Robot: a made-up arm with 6 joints. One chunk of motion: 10 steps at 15 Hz.
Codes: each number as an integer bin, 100 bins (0 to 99) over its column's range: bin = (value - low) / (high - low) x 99, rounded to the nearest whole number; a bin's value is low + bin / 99 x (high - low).
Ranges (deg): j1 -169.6..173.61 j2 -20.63..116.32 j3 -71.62..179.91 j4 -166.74..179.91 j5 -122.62..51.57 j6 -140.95..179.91
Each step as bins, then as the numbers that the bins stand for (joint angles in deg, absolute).
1 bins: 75 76 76 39 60 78
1 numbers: 90.41 84.50 121.47 -30.18 -17.05 111.85
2 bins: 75 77 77 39 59 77
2 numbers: 90.41 85.89 124.01 -30.18 -18.81 108.61
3 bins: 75 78 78 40 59 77
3 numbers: 90.41 87.27 126.56 -26.68 -18.81 108.61
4 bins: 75 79 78 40 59 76
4 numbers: 90.41 88.65 126.56 -26.68 -18.81 105.37
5 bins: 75 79 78 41 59 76
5 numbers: 90.41 88.65 126.56 -23.18 -18.81 105.37
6 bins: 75 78 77 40 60 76
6 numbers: 90.41 87.27 124.01 -26.68 -17.05 105.37
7 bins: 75 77 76 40 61 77
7 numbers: 90.41 85.89 121.47 -26.68 -15.29 108.61
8 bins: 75 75 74 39 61 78
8 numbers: 90.41 83.12 116.39 -30.18 -15.29 111.85
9 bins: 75 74 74 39 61 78
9 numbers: 90.41 81.74 116.39 -30.18 -15.29 111.85
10 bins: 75 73 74 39 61 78
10 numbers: 90.41 80.35 116.39 -30.18 -15.29 111.85
